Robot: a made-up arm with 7 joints.
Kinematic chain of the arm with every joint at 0, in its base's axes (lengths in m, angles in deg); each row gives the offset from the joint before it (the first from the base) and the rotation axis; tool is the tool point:
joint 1: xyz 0 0.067 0 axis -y
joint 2: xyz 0 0.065 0 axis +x
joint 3: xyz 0 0 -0.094 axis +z
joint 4: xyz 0 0 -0.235 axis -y
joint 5: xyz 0 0 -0.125 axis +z
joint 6: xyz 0 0 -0.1 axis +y
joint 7: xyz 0 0 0 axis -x
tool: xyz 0 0 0
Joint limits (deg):
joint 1: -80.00..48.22
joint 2: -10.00..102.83
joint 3: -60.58..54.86
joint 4: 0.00..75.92
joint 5: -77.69..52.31
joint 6: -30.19..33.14
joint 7: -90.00..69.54
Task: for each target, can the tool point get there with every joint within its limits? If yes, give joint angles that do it. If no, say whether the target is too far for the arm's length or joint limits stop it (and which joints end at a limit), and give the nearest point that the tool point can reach.
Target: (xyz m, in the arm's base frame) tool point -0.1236 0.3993 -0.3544
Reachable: yes | joints -52.75 44.99 -8.83 68.81 -14.54 28.33 10.19
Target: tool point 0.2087 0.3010 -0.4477
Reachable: yes | joints 8.32 22.68 -10.60 39.84 -10.86 -19.34 -38.70
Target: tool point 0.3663 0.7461 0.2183
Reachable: no: too far | nearest point 0.2057 0.5972 0.1226 | short by 0.239 m
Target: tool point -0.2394 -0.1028 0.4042
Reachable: no: joint limits stop it (at a limit: joint 1, joint 2, joint 3, joint 4) | nearest point -0.3210 -0.1218 -0.1655 | short by 0.576 m
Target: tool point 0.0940 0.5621 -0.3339
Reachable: yes | joints 11.17 49.27 34.05 8.49 -62.08 -2.88 -49.68
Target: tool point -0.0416 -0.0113 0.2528
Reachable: no: joint limits stop it (at a limit: joint 2, joint 3, joint 4) | nearest point -0.0468 0.4665 0.2842 | short by 0.479 m
